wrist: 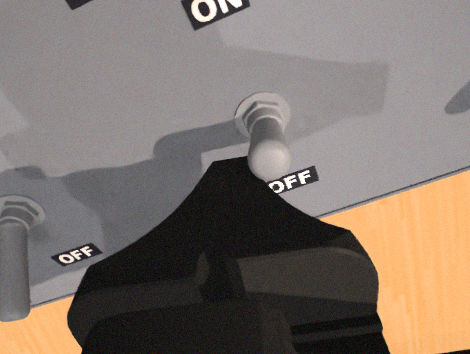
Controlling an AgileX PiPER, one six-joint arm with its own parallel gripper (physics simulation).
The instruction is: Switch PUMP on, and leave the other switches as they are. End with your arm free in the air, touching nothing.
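Observation:
A grey toggle switch (269, 142) stands right of centre in the wrist view, its rounded lever tip toward the camera, between an ON label (215, 11) above and an OFF label (294, 180) below. The lever leans slightly toward the OFF side. My gripper (234, 182) is shut, with its black fingertips at the lower left of the lever tip. The fingertips and lever tip meet in the picture; whether they touch I cannot tell. No PUMP name label shows, so I cannot tell which switch this is.
A second switch (14, 270) at the left edge has its lever pointing down, beside its OFF label (76, 254). The grey panel (125, 100) carries broad shadows. Its lower edge borders a wooden surface (425, 250). Part of another dark label (77, 2) shows at the top left.

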